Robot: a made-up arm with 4 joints.
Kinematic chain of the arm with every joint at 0, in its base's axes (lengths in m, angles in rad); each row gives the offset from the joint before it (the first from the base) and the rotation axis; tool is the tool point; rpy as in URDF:
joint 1: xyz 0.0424 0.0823 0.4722 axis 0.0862 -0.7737 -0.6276
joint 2: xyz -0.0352 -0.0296 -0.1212 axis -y
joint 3: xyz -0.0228 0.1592 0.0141 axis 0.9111 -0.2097 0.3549
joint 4: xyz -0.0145 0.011 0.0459 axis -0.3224 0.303 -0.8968
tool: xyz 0.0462 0.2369 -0.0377 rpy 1.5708 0 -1.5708
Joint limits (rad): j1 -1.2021..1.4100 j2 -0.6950..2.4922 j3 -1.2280..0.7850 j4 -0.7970..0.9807
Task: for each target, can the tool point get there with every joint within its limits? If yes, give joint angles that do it. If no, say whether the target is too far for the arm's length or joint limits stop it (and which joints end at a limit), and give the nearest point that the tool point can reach.
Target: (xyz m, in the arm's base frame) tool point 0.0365 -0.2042 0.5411
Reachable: no: joint limits stop it (at a limit: joint 1, joint 3, joint 4) | nearest point 0.1434 -0.0119 0.5321 | short by 0.220 m
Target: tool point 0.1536 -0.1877 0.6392
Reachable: no: joint limits stop it (at a limit: joint 1, joint 3) | nearest point 0.1879 -0.0151 0.5570 | short by 0.194 m
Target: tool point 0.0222 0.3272 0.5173
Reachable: yes | joints -0.2531 2.1424 -0.5890 0.5125
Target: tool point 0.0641 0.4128 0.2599
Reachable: yes | joints 0.0046 -0.3156 -0.3051 0.2759
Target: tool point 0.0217 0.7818 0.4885
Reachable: no: too far | nearest point 0.0364 0.4794 0.4259 | short by 0.309 m
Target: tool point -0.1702 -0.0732 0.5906
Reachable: no: joint limits stop it (at a limit: joint 1, joint 3, joint 4) | nearest point -0.3071 0.0260 0.6749 | short by 0.189 m
